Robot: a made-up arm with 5 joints.
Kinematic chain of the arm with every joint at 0, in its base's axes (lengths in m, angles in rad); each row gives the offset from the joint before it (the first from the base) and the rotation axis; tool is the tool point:
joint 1: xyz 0 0 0.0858 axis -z
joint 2: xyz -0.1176 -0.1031 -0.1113 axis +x
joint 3: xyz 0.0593 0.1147 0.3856 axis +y
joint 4: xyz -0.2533 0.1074 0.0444 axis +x
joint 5: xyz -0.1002 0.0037 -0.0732 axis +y
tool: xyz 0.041 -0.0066 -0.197
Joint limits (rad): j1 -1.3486..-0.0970 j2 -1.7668..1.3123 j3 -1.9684..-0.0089 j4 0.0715..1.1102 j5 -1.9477..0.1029
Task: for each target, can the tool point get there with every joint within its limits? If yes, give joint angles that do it. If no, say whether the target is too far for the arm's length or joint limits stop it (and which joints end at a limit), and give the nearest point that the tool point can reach.
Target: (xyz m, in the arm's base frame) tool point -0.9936 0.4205 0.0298
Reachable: no: joint limits stop it (at a limit: joint 3, joint 4, joint 5) | nearest point -0.5497 0.2326 0.0079 | short by 0.482 m
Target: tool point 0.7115 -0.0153 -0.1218
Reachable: no: joint limits stop it (at a limit: joint 1, joint 2, joint 3, joint 4, joint 5) | nearest point 0.2786 0.0415 -0.2922 | short by 0.469 m
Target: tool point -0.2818 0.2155 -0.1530
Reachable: yes | joints -0.3562 -1.1147 -0.4938 0.9590 -1.2945
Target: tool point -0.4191 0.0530 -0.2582
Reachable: yes | joints -0.7393 -0.9830 -0.2954 1.0016 -0.3163
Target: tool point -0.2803 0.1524 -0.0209
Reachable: yes | joints -0.3842 -0.7794 -0.1964 0.1729 -0.9630
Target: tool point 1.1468 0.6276 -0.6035
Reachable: no: too far | nearest point 0.2419 0.1914 -0.2787 | short by 1.056 m
